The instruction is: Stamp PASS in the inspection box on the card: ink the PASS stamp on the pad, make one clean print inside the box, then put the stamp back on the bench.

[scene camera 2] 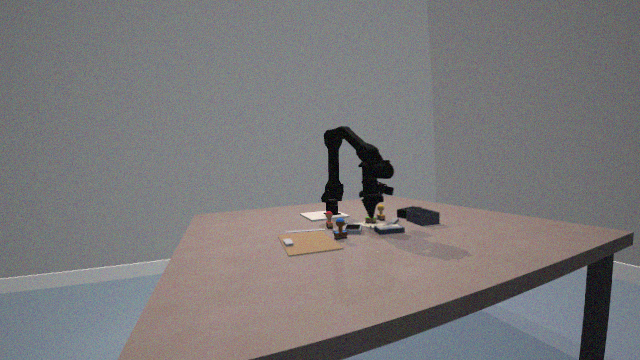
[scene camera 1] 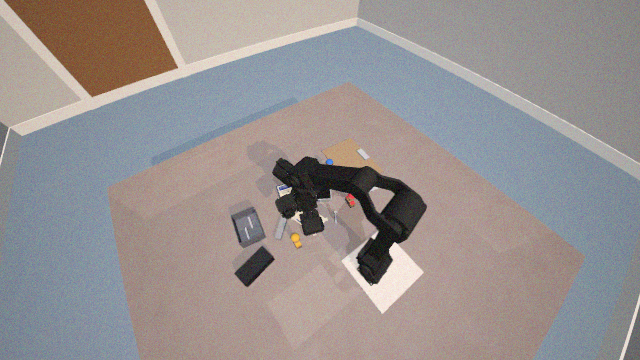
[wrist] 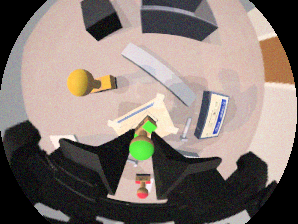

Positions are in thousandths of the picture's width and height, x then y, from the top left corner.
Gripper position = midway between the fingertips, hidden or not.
Observation:
In view: the gripper (scene camera 1: 480,601), a green-knobbed stamp (wrist: 475,658), a grey tray (scene camera 1: 387,632), a cork mat (scene camera 2: 487,674) and a black box (scene camera 1: 405,726).
The cork mat shows as well in scene camera 1 (scene camera 1: 543,426). The gripper shows as well in scene camera 2 (scene camera 2: 580,604) and in the wrist view (wrist: 482,592). Scene camera 1 misses the green-knobbed stamp, which is hidden by the gripper. The wrist view misses the cork mat, which is hidden by the gripper.

